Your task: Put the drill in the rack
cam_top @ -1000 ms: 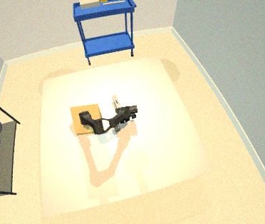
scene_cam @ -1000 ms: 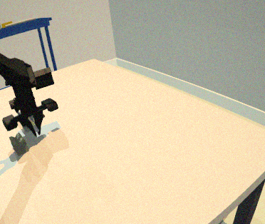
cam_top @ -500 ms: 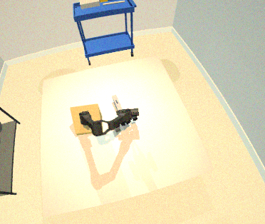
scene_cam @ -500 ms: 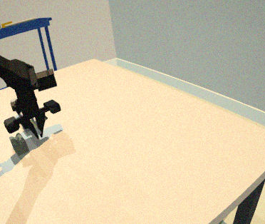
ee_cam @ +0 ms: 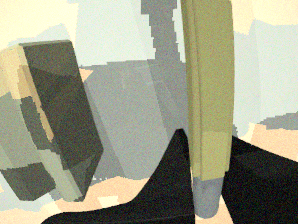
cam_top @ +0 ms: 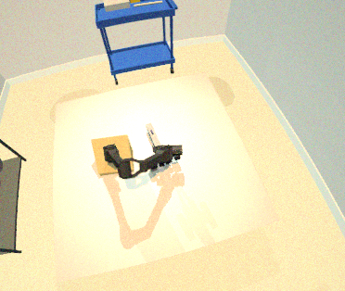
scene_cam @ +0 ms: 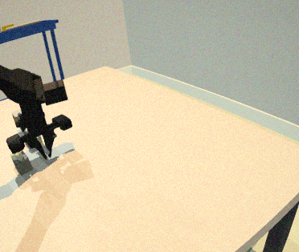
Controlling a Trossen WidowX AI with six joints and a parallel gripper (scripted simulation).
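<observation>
The drill lies 10 mm behind my gripper tip, 40 mm to the left of it and 40 mm above it. Round my gripper tip: grey block fixture (30 mm behind, 190 mm to the left, 40 mm above); grey block (80 mm behind, 10 mm to the left, 10 mm above); dark key (40 mm behind, 220 mm to the left, 50 mm above).
</observation>
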